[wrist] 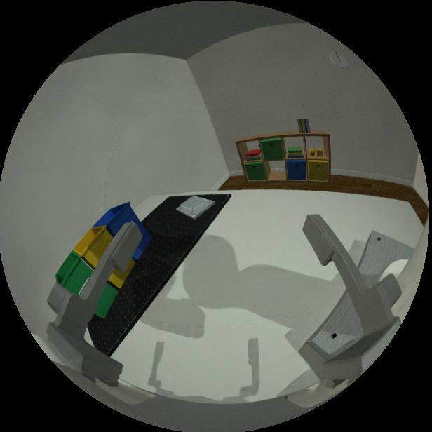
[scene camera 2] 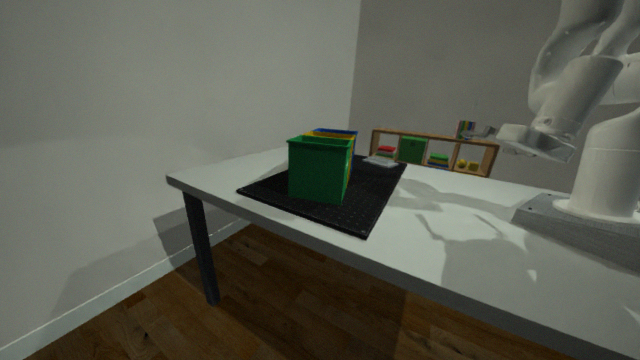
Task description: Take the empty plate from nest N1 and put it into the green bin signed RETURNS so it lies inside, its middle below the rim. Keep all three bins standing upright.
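Labels:
Green bin: scene camera 2 (317, 166), wrist view (73, 274).

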